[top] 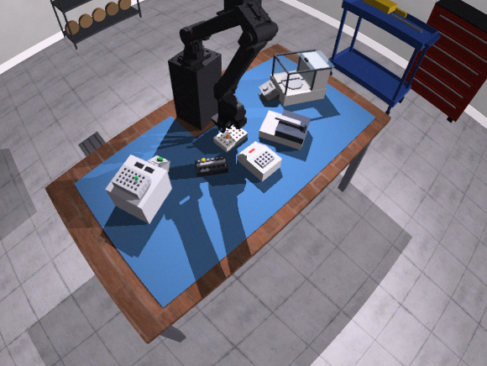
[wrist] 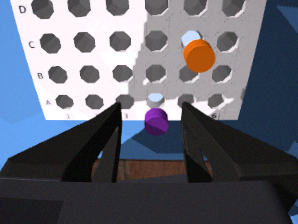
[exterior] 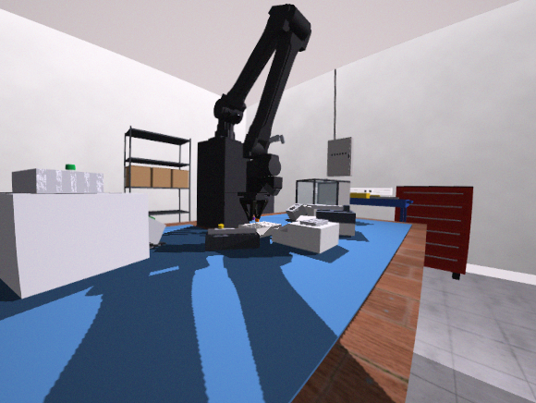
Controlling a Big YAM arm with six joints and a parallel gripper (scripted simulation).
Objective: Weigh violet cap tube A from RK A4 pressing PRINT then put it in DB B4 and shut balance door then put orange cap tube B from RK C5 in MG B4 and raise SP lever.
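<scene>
Now: hand 20 mm above the violet-capped tube. Also, from my hand: magnet block MG 90 mm ahead, 160 mm to the right, 30 mm below; then tube rack RK 30 mm ahead, 10 mm to the left, 30 mm below; then yellow-capped tube 60 mm ahead, 180 mm to the right, 20 mm below.
</scene>
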